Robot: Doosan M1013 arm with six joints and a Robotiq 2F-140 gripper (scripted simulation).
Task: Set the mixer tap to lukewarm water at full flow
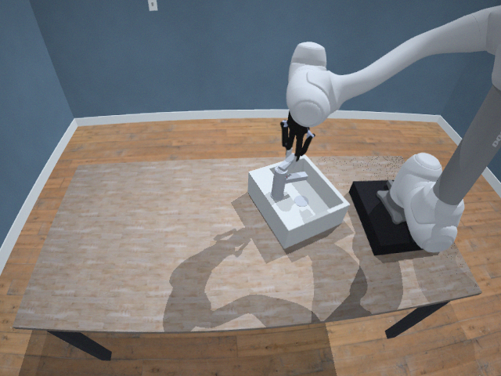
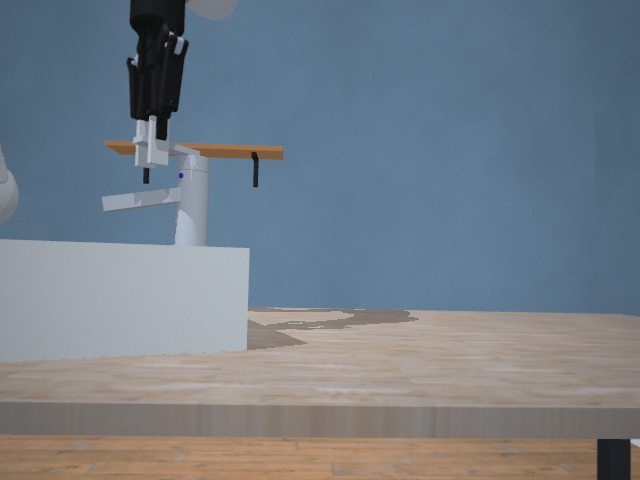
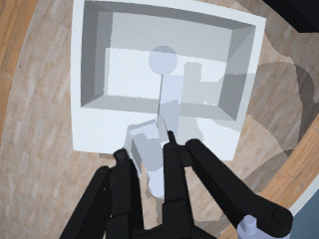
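Right now my hand is 20 mm short of the lever and 20 mm to the right of it. Also, from my hand: white basin (60 mm behind, 10 mm to the left, 240 mm below); grey mixer tap (40 mm ahead, 30 mm to the left, 50 mm below).
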